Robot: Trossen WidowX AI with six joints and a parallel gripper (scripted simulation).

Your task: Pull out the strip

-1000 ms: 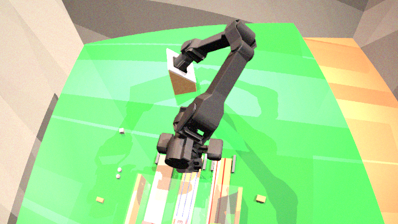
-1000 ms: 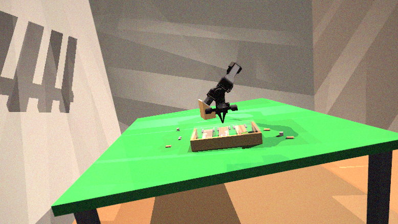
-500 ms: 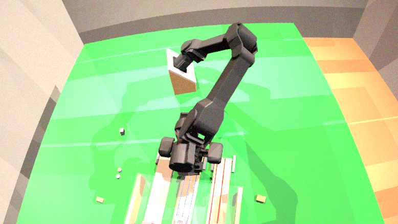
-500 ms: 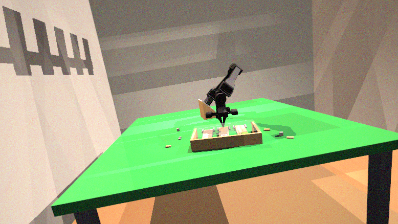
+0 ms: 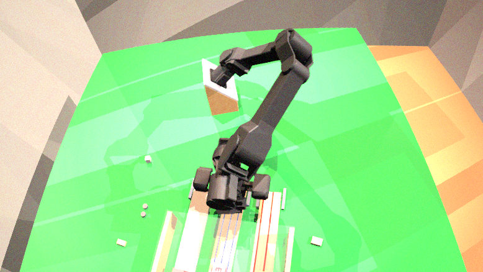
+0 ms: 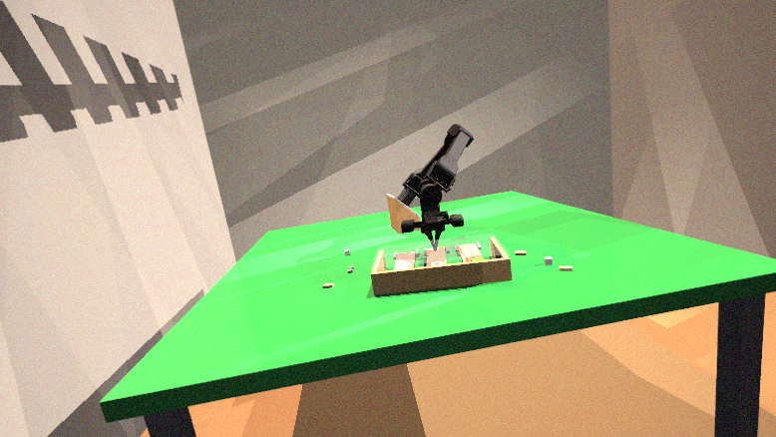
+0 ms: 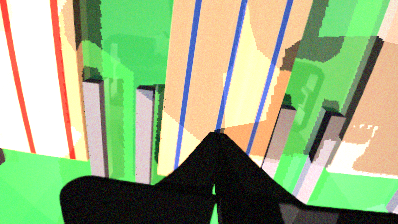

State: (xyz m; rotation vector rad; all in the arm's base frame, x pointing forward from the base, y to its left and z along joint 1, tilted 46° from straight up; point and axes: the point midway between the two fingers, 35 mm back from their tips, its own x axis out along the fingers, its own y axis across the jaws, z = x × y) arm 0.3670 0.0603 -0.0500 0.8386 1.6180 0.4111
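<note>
My gripper tip is 20 cm short of the labelled cube, 6 cm to the left of it and 1 cm below it.
</note>
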